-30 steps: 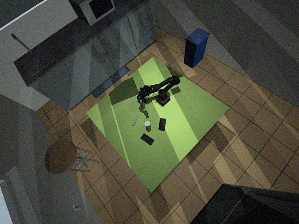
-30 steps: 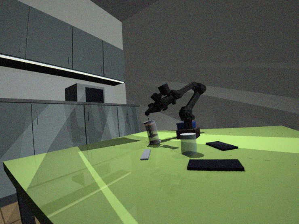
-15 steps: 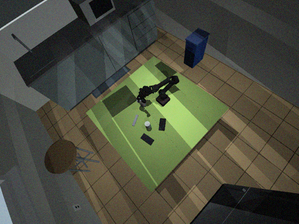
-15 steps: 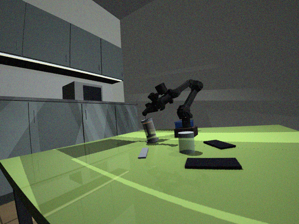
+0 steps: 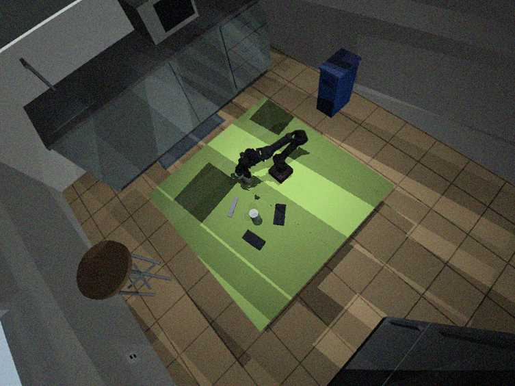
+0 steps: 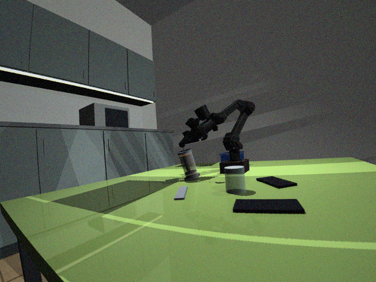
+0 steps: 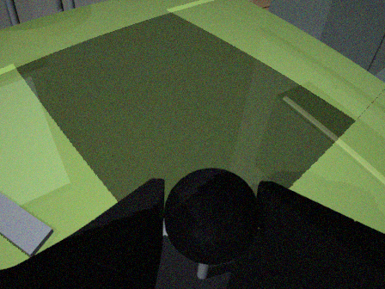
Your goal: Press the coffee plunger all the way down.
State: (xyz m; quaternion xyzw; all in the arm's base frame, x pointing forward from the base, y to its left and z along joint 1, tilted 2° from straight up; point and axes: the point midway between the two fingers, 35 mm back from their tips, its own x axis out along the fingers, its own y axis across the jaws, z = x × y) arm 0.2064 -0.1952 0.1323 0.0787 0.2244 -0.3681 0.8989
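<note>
Right now the coffee press is 3 cm behind my gripper tip, 1 cm to the left of it and 8 cm below it.
</note>
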